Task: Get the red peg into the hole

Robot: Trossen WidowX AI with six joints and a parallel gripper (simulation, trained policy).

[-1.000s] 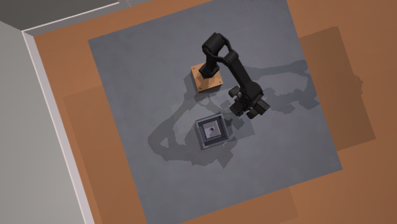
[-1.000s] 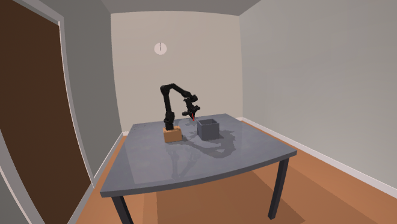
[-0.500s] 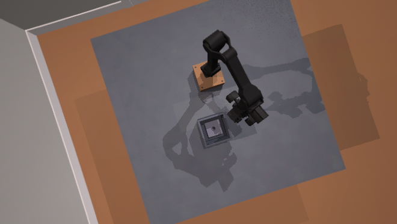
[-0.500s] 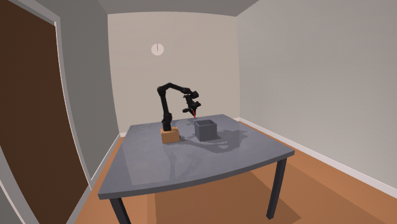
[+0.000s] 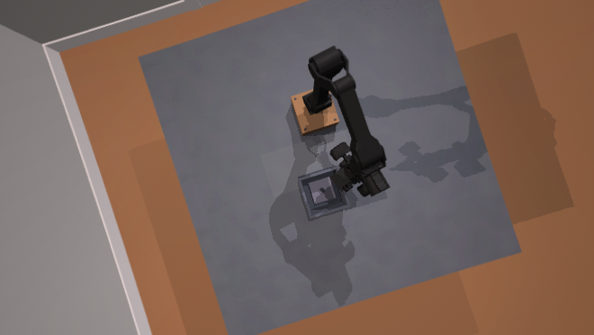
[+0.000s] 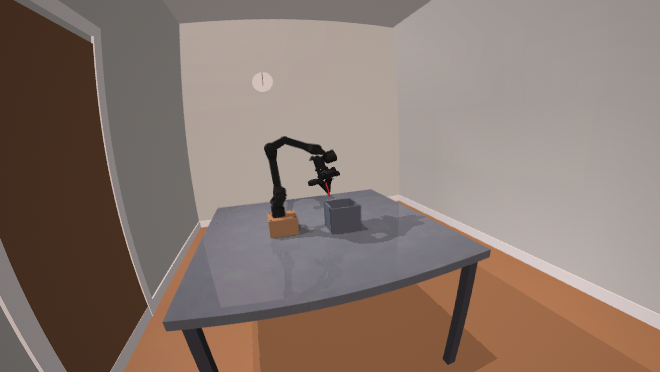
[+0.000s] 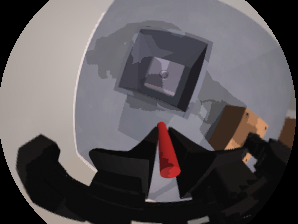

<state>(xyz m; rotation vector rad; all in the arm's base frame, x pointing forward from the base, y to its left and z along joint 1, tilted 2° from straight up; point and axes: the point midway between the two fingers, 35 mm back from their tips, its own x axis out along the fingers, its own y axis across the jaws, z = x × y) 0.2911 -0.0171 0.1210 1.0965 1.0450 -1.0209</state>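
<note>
My gripper tip is 30 mm short of the light plate, 110 mm to the left of it and 130 mm above it. From my gripper tip the other things lie so: red peg 20 mm above.
</note>
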